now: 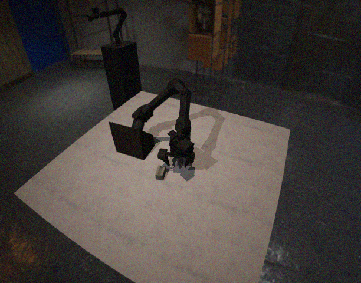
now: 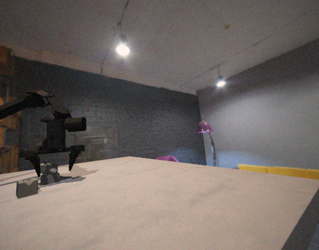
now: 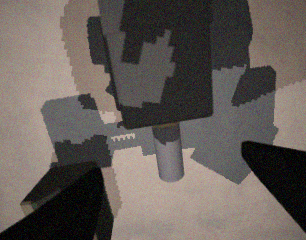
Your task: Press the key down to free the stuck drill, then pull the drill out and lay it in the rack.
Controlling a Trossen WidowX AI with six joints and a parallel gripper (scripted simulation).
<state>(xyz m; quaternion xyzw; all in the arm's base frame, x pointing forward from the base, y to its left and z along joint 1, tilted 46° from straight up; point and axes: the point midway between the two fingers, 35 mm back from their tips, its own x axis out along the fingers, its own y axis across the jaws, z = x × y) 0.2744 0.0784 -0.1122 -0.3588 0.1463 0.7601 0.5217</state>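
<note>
Now: the drill 60 mm to the left of my gripper tip, 30 mm behind it and 10 mm above it. From my gripper tip the other things lie so: grey sleeve 110 mm to the left, 50 mm behind; rack 70 mm to the right, 50 mm behind, 20 mm below.
</note>
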